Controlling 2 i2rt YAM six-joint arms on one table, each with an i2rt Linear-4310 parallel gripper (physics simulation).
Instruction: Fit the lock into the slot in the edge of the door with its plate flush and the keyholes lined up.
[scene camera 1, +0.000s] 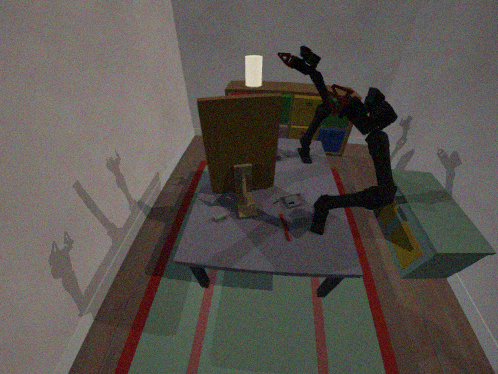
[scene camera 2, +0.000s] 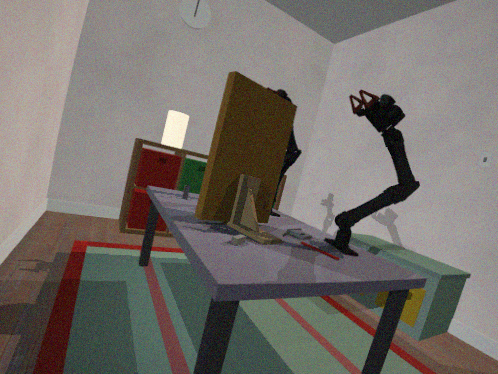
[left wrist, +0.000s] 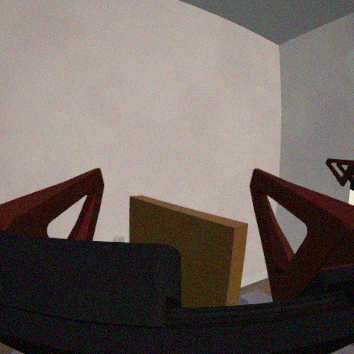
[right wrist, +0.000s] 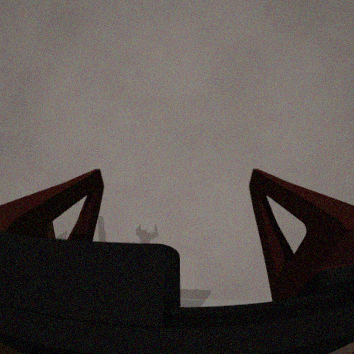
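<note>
Brown door (scene camera 1: 237, 129). Same brown door (scene camera 2: 254, 124). My left gripper (left wrist: 176, 176): open, holding nothing. Brown door again (left wrist: 211, 247). My right gripper (right wrist: 176, 176): open, holding nothing.
</note>
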